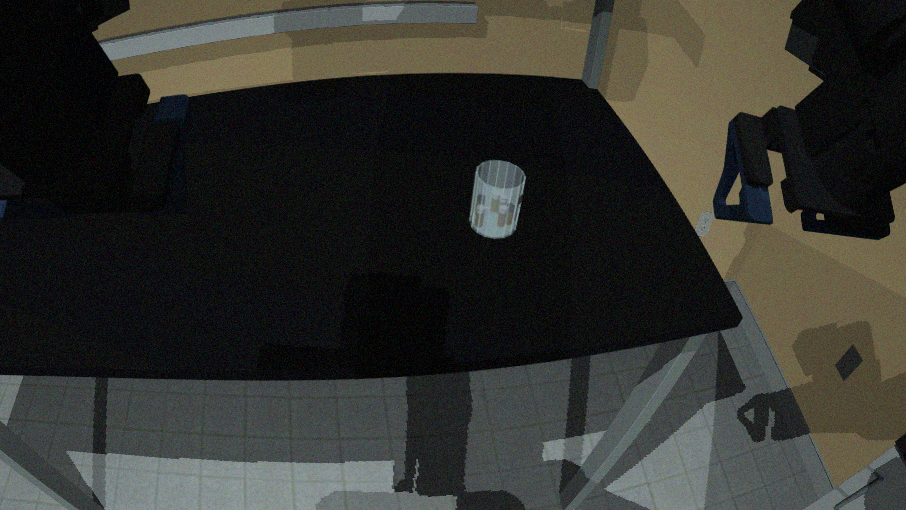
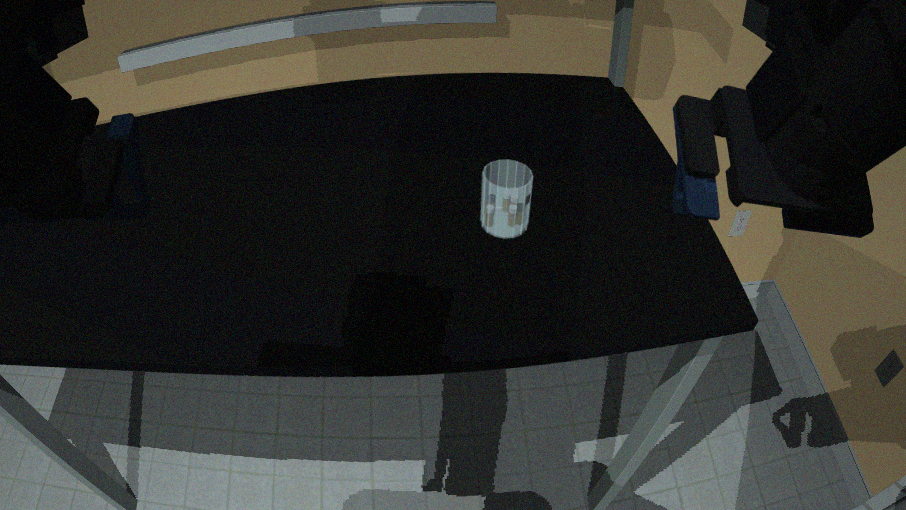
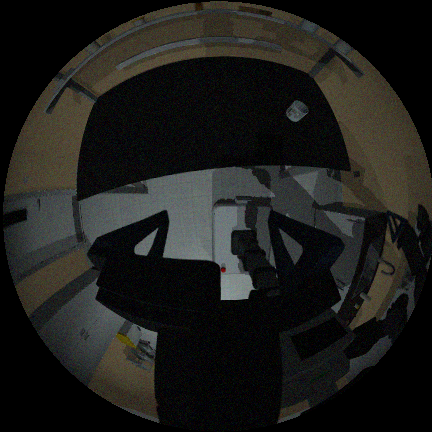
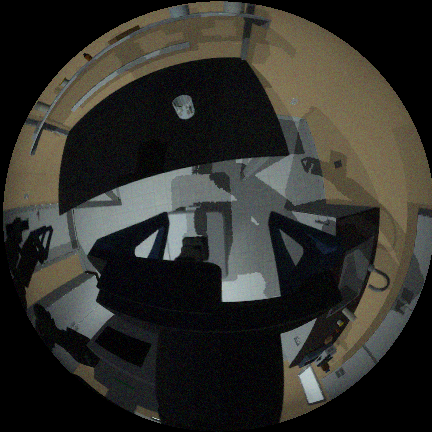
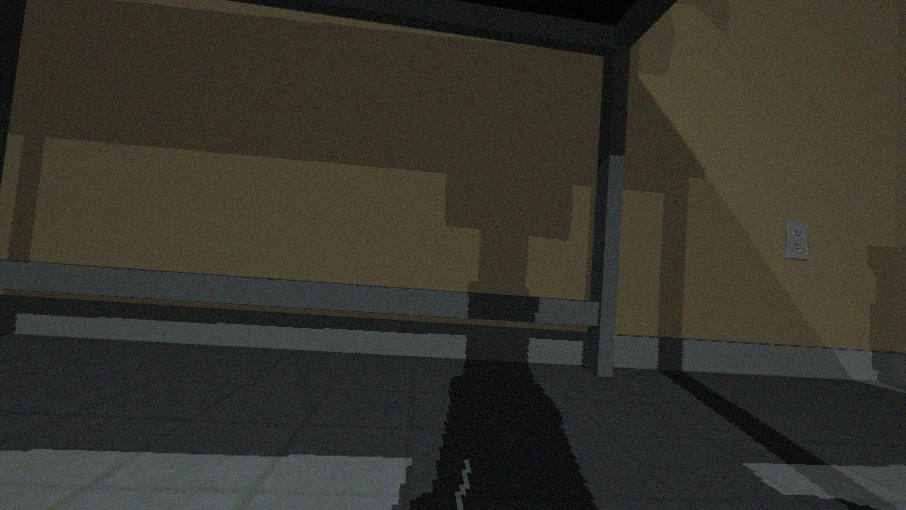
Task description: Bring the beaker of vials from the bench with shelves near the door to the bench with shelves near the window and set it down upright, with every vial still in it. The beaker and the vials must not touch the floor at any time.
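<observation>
A clear beaker [image 1: 497, 190] [image 2: 507, 183] [image 3: 297, 111] [image 4: 184, 107] stands upright on the black bench top [image 1: 285, 190] [image 2: 285, 190] [image 3: 190, 115] [image 4: 115, 130], toward the bench's right end. Several small vials [image 1: 505, 212] [image 2: 514, 214] show inside it. My left gripper [image 3: 218, 215] is open and empty, left of the beaker and well apart from it. My right gripper [image 1: 795, 221] [image 2: 763, 215] [image 4: 218, 216] is open and empty, right of the beaker beyond the bench's right edge. Which of the two benches this is cannot be told.
A grey bar [image 1: 317, 22] [image 2: 336, 24] runs behind the bench top, and a post [image 1: 595, 53] [image 2: 620, 53] rises at its back right corner. A dark counter [image 3: 372, 230] [image 4: 357, 217] stands at the right. A bench leg [image 5: 610, 253] shows low ahead, before the wall.
</observation>
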